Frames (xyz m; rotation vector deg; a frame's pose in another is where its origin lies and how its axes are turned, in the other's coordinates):
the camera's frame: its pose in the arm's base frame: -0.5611 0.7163 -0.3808 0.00 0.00 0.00
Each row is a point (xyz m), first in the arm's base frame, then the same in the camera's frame.
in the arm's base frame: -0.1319 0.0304 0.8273
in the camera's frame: 0.4292 -0.6859 1.2081
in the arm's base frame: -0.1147 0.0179 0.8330
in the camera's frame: 0.4464 -0.6984 1.2138
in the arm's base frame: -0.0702 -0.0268 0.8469
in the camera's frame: 0.4909 -0.7431 1.2277
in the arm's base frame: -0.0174 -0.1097 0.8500
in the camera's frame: 0.5437 -0.8260 1.2308
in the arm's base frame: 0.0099 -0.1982 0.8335
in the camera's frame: 0.5710 -0.9145 1.2143
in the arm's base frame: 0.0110 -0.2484 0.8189
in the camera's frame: 0.5721 -0.9647 1.1997
